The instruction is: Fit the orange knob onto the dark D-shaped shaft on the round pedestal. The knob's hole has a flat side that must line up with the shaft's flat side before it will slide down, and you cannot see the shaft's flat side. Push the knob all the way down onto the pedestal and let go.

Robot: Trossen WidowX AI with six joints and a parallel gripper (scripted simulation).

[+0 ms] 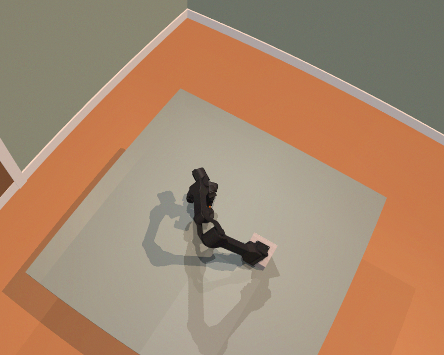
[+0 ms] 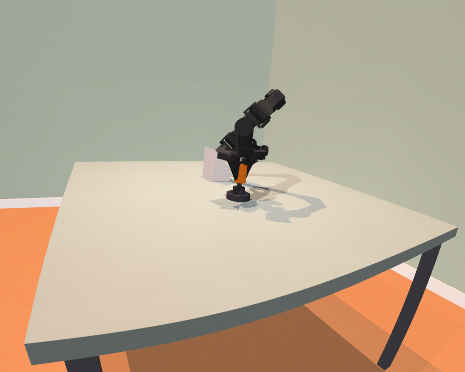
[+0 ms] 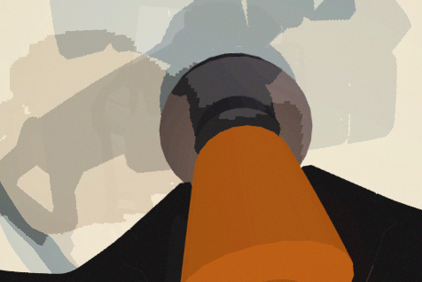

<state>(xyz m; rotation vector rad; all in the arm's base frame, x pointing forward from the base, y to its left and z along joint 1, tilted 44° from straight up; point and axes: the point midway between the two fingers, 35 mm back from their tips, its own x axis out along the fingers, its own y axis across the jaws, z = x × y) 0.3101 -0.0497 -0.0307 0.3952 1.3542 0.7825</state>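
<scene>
My gripper tip is now 20 mm below the orange knob. Also, from my gripper tip: dark pedestal 40 mm below.
</scene>
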